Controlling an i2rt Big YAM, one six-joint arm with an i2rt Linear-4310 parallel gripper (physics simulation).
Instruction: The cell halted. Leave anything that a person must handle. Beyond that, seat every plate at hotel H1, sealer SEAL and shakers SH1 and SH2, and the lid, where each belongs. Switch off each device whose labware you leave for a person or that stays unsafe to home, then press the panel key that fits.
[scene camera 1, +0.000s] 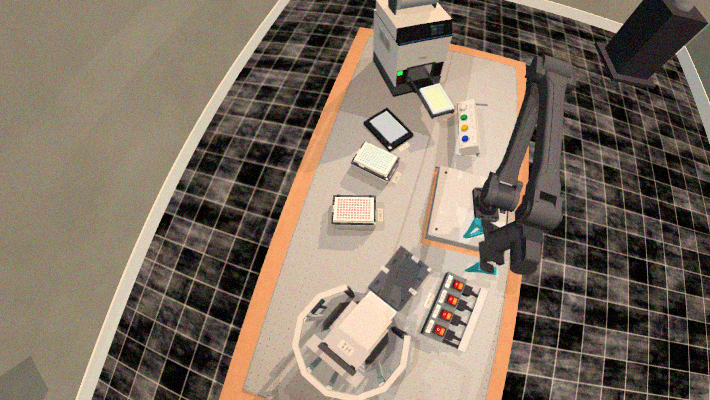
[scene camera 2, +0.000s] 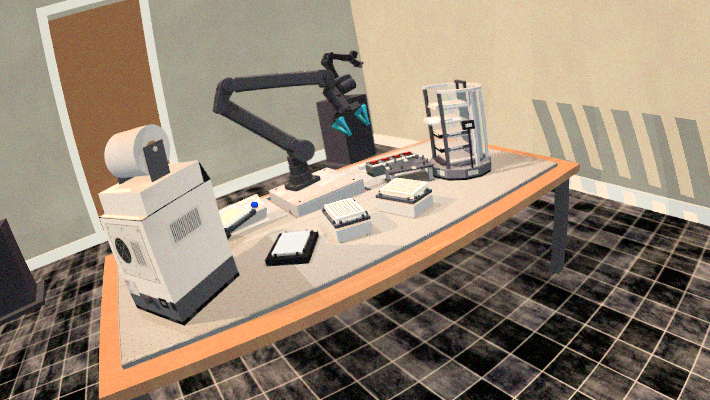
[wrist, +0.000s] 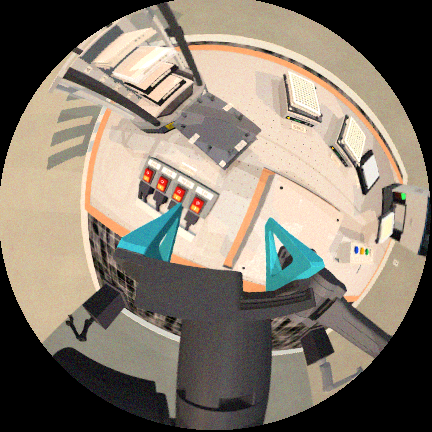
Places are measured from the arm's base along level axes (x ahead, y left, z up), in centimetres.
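Pixels of known places: gripper, between the fingertips: (scene camera 1: 465, 254) (scene camera 2: 359, 130) (wrist: 226, 214); arm's base, origin of its link: (scene camera 1: 484, 205) (scene camera 2: 302, 184).
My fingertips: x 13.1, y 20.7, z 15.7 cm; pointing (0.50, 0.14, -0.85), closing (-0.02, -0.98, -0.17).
For each thing: its top centre in the pictures, then the offset to it from my fingertips. "pt": a spot on its surface instead.
- switch box, a spot on its surface: (wrist: 213, 199) pt dx -0.9, dy +3.4, dz -15.5 cm
- plate with red wells, centre of its top: (scene camera 2: 403, 184) (wrist: 304, 89) (scene camera 1: 353, 208) dx +31.8, dy -15.1, dz -11.7 cm
- yellow plate, centre of its top: (scene camera 2: 227, 213) (scene camera 1: 437, 96) (wrist: 388, 227) dx +4.0, dy -60.4, dz -7.9 cm
- tray outside sealer SEAL, a spot on its surface: (scene camera 2: 185, 240) pt dx +25.4, dy -81.7, dz -2.0 cm
- pale flat piece, centre of its top: (scene camera 2: 291, 241) (scene camera 1: 388, 126) (wrist: 371, 170) dx +21.7, dy -51.2, dz -16.7 cm
- key panel, centre of its top: (scene camera 2: 231, 206) (scene camera 1: 471, 120) (wrist: 364, 258) dx -9.5, dy -53.0, dz -11.1 cm
- dark platform, centre of its top: (wrist: 212, 120) (scene camera 1: 401, 277) (scene camera 2: 406, 160) dx +15.9, dy +5.6, dz -11.9 cm
My gripper (scene camera 1: 465, 254) (scene camera 2: 359, 129) (wrist: 226, 214) is open and empty, above the bench edge beside the switch box (wrist: 213, 199), whose rockers are red. Hotel H1 (scene camera 2: 460, 173) (wrist: 187, 55) holds stacked plates; a white one (scene camera 2: 437, 120) (wrist: 142, 65) juts out. A plate with red wells (scene camera 1: 354, 209) (scene camera 2: 404, 187) (wrist: 302, 94) and one with green wells (scene camera 1: 376, 159) (scene camera 2: 346, 210) (wrist: 354, 132) lie on the shakers. A yellow plate (scene camera 1: 437, 98) (wrist: 385, 227) is on the tray outside sealer SEAL (scene camera 1: 387, 50) (scene camera 2: 185, 240). A pale flat piece (scene camera 1: 389, 127) (scene camera 2: 292, 243) (wrist: 370, 171) lies on a black nest.
The key panel (scene camera 1: 469, 146) has white, green, amber and blue keys and stands near the sealer. A dark platform (scene camera 1: 400, 277) (wrist: 215, 130) adjoins the hotel. The arm's raised base plate (scene camera 1: 452, 200) (wrist: 300, 200) lies between the panel and the switch box.
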